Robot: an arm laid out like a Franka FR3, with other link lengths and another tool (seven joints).
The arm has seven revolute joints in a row. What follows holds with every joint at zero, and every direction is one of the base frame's. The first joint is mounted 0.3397 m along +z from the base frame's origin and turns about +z. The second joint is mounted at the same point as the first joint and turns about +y. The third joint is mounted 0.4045 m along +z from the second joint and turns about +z. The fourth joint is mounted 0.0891 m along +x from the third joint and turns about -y. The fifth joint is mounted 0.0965 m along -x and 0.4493 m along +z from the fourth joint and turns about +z. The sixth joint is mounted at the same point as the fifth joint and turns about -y. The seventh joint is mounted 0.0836 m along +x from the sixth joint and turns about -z. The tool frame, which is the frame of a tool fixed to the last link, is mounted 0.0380 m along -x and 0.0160 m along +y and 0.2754 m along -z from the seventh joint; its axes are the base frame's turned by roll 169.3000, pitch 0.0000 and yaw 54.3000 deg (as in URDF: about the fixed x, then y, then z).
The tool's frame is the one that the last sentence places.
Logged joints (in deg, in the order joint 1, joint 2, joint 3, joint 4, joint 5, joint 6, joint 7), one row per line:
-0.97 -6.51 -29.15 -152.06 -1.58 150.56 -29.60
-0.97 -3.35 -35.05 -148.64 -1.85 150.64 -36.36
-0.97 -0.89 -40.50 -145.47 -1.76 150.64 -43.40
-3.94 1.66 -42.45 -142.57 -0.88 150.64 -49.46
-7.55 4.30 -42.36 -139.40 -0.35 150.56 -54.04
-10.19 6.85 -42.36 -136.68 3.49 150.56 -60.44
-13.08 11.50 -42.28 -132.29 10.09 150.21 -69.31
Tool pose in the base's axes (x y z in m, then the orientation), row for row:
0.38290 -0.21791 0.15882 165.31 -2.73 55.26
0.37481 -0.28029 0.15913 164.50 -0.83 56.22
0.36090 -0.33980 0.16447 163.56 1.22 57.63
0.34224 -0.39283 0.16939 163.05 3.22 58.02
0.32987 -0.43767 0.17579 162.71 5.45 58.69
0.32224 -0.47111 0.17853 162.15 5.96 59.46
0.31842 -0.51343 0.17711 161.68 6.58 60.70
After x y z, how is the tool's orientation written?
As angles about the fixed x, y, z axes (roll, pitch, yaw), in degrees.
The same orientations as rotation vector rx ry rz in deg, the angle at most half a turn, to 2 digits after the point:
148.82 77.32 13.57
146.77 78.22 11.73
144.20 79.62 9.93
142.61 79.87 7.79
140.81 80.51 5.36
139.58 81.23 5.28
138.03 82.55 5.13

